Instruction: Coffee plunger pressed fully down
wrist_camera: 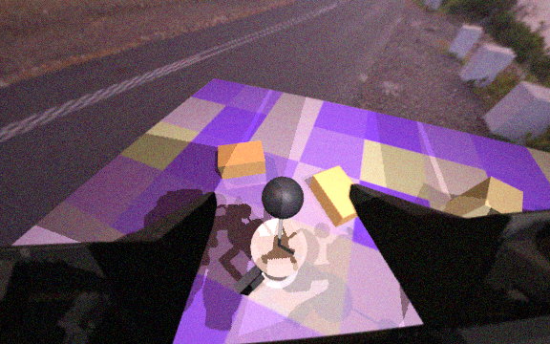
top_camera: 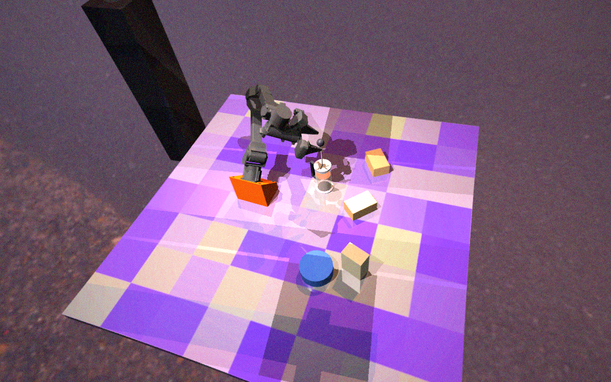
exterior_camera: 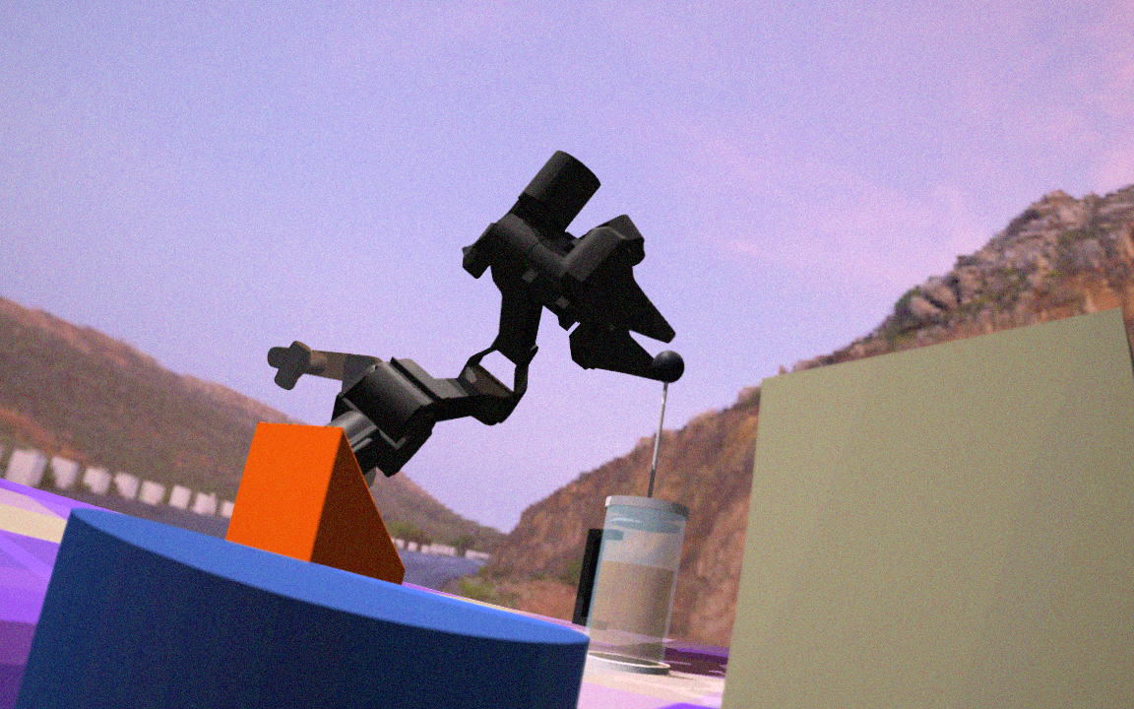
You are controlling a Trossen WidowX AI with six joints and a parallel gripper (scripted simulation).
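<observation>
Right now the coffee press is 14 cm below my gripper tip, 1 cm to the left of it and 1 cm behind it. Also, from my gripper tip: blue cylinder 39 cm to the right, 24 cm below, 7 cm ahead.
</observation>
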